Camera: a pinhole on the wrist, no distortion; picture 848 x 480 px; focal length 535.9 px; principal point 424.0 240.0 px. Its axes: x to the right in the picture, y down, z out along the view. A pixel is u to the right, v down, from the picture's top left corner.
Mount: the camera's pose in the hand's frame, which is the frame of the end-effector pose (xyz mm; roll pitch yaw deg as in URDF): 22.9 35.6 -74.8 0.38 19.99 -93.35
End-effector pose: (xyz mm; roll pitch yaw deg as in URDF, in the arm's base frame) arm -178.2 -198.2 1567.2 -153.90 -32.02 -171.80
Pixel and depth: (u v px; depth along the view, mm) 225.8 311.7 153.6
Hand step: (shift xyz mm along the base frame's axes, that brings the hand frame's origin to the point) -84.7 -19.8 -58.5
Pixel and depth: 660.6 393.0 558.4
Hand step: -136.7 -541.7 -50.1
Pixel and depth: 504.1 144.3 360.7
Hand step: -6.8 -231.6 -165.4
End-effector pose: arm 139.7 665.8 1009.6 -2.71 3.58 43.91
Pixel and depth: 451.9 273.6 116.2
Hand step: 26.7 13.8 31.1
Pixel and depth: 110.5 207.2 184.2
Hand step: -41.1 72.7 130.3
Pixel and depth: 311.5 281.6 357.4
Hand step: 48.2 40.9 284.0
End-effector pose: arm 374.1 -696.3 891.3 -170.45 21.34 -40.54
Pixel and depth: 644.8 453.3 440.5
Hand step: 281.8 203.1 -274.0
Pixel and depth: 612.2 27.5 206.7
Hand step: 3.4 144.8 -46.4
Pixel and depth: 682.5 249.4 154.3
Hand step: 64.7 67.3 -34.0
